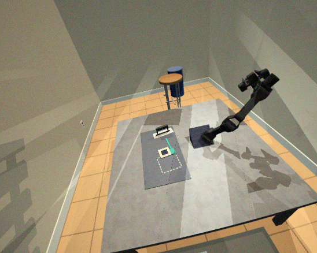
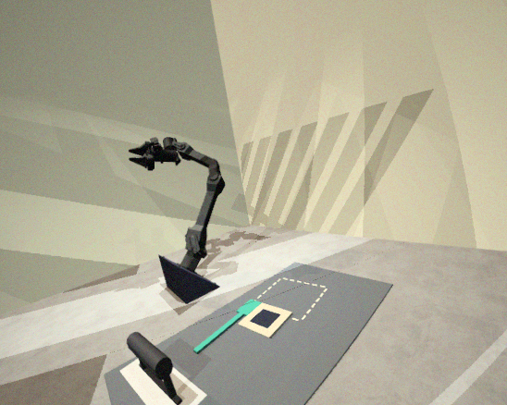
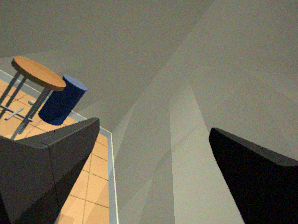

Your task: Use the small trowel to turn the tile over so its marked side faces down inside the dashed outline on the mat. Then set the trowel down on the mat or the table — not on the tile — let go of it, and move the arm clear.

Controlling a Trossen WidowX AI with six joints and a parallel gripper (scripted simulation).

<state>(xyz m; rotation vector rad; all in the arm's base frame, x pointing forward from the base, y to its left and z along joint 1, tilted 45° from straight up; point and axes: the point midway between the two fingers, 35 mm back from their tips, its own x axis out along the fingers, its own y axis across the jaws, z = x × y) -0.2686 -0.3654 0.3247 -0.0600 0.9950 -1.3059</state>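
The black-handled float is 70 cm ahead of my gripper tip, 49 cm below it and 13 cm to the right of it. The rest, counted from my gripper tip: grey mat: 71 cm ahead, 54 cm below, 10 cm to the left; tile: 68 cm ahead, 52 cm below, 12 cm to the left; green trowel: 62 cm ahead, 52 cm below, 7 cm to the left.
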